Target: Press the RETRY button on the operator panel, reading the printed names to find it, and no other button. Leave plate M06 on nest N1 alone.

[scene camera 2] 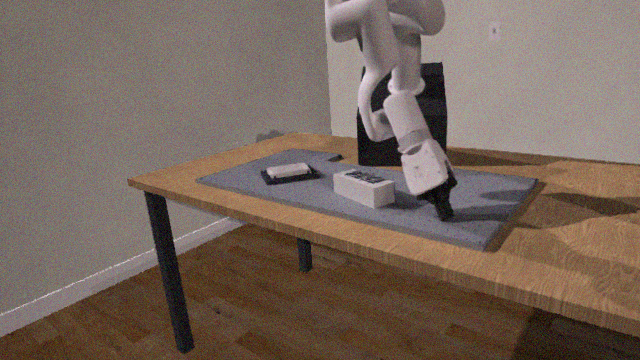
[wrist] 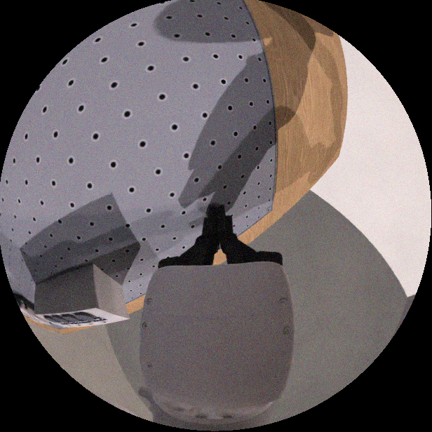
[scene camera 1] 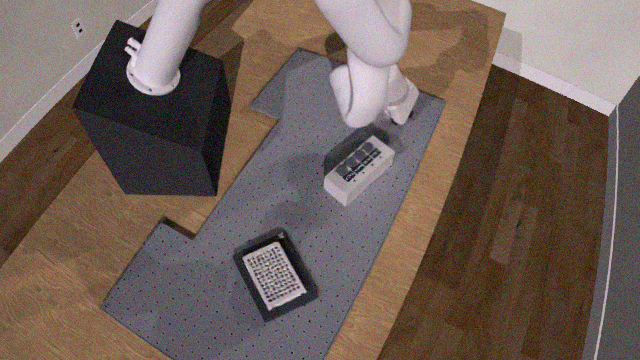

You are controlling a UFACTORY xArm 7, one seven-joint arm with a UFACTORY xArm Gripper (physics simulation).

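Seen in the pictures: gripper, between the fingertips: (scene camera 2: 447,218) (scene camera 1: 408,113); arm's base, origin of its link: (scene camera 2: 406,86) (scene camera 1: 152,73).
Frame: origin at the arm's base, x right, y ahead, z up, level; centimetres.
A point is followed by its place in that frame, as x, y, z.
Note:
The operator panel (scene camera 1: 360,180) @(-6.1, 48.3, -18.5) (scene camera 2: 364,193) @(-13.9, 51.4, -20.8) (wrist: 65,295) is a light box with a row of dark square buttons on top. Printed names lie beside the buttons, too blurred to read here; I cannot tell which is RETRY. My gripper (scene camera 2: 446,217) @(-34.9, 50.8, -23.4) (wrist: 218,214) is shut and empty. It is tilted, with its fingertips low over the mat, off the panel's right end in scene camera 2 and apart from it. In scene camera 1 its fingers are mostly hidden. Plate M06 (scene camera 1: 274,276) @(21.2, 41.5, -21.2) (scene camera 2: 288,170) @(19.4, 42.4, -21.4), a white well plate, sits on the dark nest N1 (scene camera 1: 294,260) @(15.7, 43.2, -22.6) (scene camera 2: 280,181) @(18.1, 47.7, -23.3).
The panel and nest stand on a grey perforated mat (scene camera 1: 175,280) @(31.6, 22.4, -23.8) (scene camera 2: 465,235) @(-40.7, 56.5, -23.8) (wrist: 145,115) on a wooden table (scene camera 1: 65,250) @(40.0, -8.1, -25.1) (scene camera 2: 575,260) @(-60.1, 54.5, -25.1) (wrist: 305,150). The arm's black pedestal (scene camera 1: 160,155) @(13.0, 10.1, -8.8) (scene camera 2: 372,150) @(4.4, 16.5, -19.5) stands at the table's inner side. The arm's links hang over the mat beside the panel.

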